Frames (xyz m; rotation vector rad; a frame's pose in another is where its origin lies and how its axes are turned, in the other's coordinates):
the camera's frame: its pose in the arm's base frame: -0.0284 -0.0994 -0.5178 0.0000 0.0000 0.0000
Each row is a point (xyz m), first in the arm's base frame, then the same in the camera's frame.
Working: the arm's base frame: its pose in the camera's frame: 0.0284 0.0994 0.5178 0.0000 0.0000 0.0000

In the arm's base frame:
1: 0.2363 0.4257 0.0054
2: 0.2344 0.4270 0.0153
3: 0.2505 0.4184 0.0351
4: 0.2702 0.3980 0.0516
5: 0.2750 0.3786 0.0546
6: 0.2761 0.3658 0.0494
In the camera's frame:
1: 0.2647 0.5251 0.5232
2: 0.2628 0.5264 0.5331
3: 0.2789 0.5178 0.5529
4: 0.2986 0.4974 0.5694
5: 0.3034 0.4780 0.5724
6: 0.3045 0.4652 0.5672

